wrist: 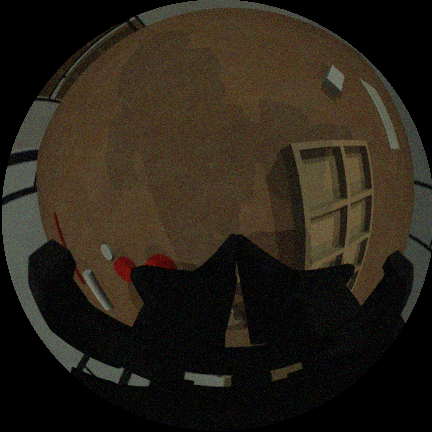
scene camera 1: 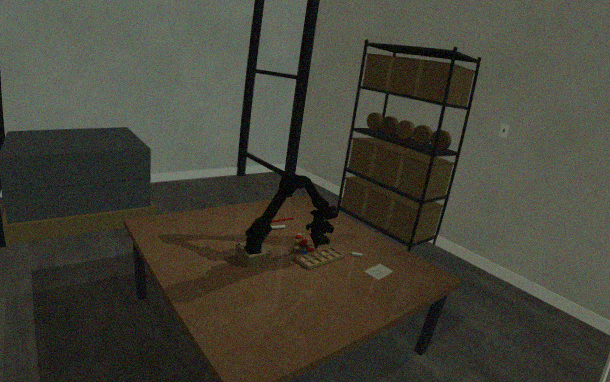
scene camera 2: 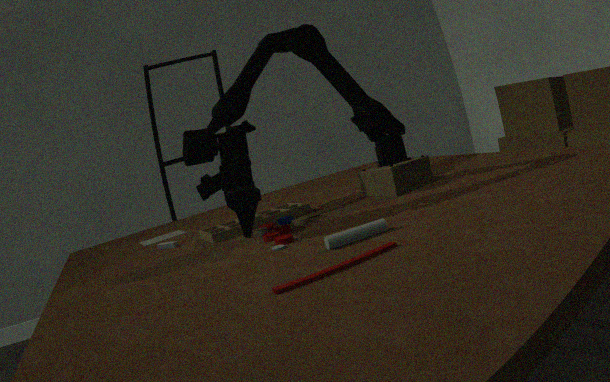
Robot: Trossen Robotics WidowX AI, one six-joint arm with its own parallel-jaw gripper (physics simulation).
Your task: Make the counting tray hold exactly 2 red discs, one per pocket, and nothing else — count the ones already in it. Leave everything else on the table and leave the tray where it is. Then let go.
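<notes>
The wooden counting tray [scene camera 1: 325, 263] [scene camera 2: 215, 234] [wrist: 347, 202] lies beside my gripper; no disc shows in its clearly visible pockets in the wrist view, while its near end is hidden by a finger. My gripper [scene camera 1: 320, 244] [scene camera 2: 247, 235] [wrist: 234, 238] is shut and empty, low over the table next to the tray's long side. Red discs [scene camera 1: 303, 241] [scene camera 2: 283, 239] [wrist: 124, 268] lie close together on the table beside the tray; another red disc [wrist: 161, 262] is partly behind a finger. A blue disc [scene camera 1: 304, 252] [scene camera 2: 285, 220] lies near them.
A small pale disc [scene camera 2: 279, 247] [wrist: 107, 252] lies by the red ones. A white cylinder [scene camera 1: 278, 227] [scene camera 2: 356, 234] [wrist: 98, 290] and a red stick [scene camera 1: 282, 220] [scene camera 2: 335, 267] lie farther off. A white block [scene camera 1: 357, 254] [scene camera 2: 167, 245] [wrist: 336, 77] and a flat card [scene camera 1: 378, 271] [wrist: 382, 112] lie past the tray.
</notes>
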